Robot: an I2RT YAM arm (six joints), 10 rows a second.
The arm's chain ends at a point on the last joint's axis. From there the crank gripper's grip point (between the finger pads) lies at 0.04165 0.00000 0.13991 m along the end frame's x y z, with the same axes.
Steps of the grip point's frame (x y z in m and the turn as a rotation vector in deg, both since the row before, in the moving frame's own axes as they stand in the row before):
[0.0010 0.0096 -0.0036 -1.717 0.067 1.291]
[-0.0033 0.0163 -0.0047 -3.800 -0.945 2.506]
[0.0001 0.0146 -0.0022 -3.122 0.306 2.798]
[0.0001 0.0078 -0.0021 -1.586 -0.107 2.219]
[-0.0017 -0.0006 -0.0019 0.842 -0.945 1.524]
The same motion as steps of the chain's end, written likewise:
[0.0009 0.0045 -0.0035 -1.717 0.067 1.291]
[-0.0007 0.0052 -0.0050 -3.800 -0.945 2.506]
[-0.0004 0.0049 -0.0017 -3.122 0.306 2.798]
[0.0005 0.0023 -0.0021 -1.586 -0.107 2.219]
[0.0006 0.0004 -0.0026 0.842 -0.945 1.524]

